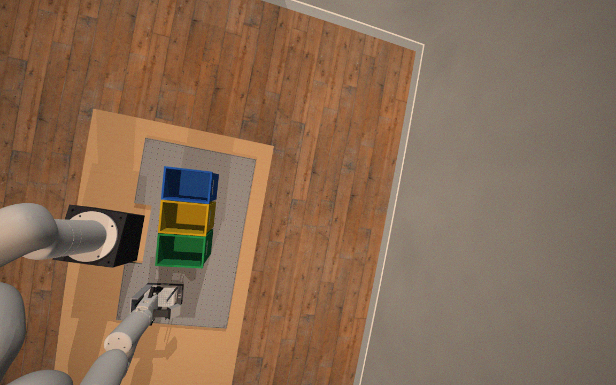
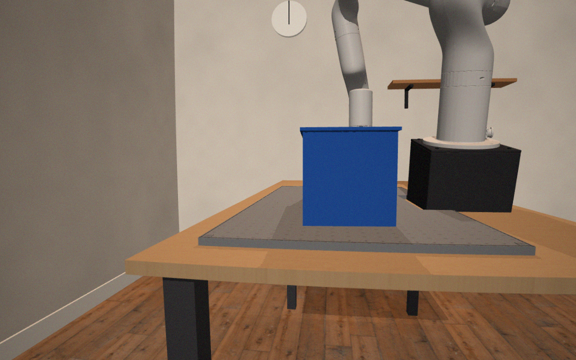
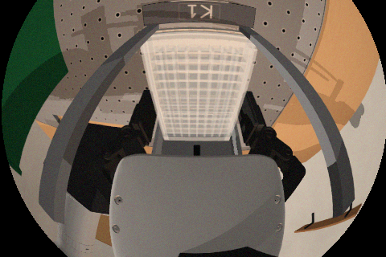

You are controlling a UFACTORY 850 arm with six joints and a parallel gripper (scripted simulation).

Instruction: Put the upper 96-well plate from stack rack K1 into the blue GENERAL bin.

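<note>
The 96-well plate is 1 cm below my hand. Round my hand: yellow bin: 41 cm to the left, 4 cm above, 2 cm ahead; then green bin: 28 cm to the left, 5 cm ahead, 4 cm above; then blue bin: 54 cm to the left, 4 cm above, 1 cm behind.
</note>
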